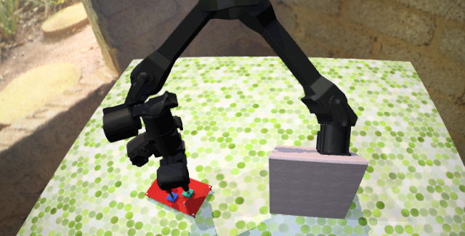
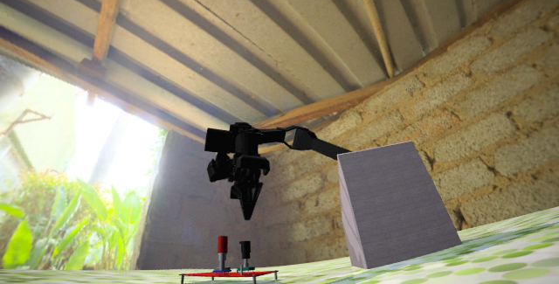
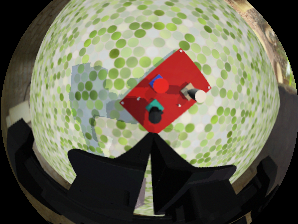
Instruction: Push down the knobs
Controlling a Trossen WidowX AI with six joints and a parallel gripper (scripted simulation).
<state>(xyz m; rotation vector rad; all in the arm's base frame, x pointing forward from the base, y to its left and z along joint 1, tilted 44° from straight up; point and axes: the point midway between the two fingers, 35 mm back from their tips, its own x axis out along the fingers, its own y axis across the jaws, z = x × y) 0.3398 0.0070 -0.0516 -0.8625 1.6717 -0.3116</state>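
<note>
Now: gripper tip 10 mm short of the black knob and 60 mm above it.
</note>
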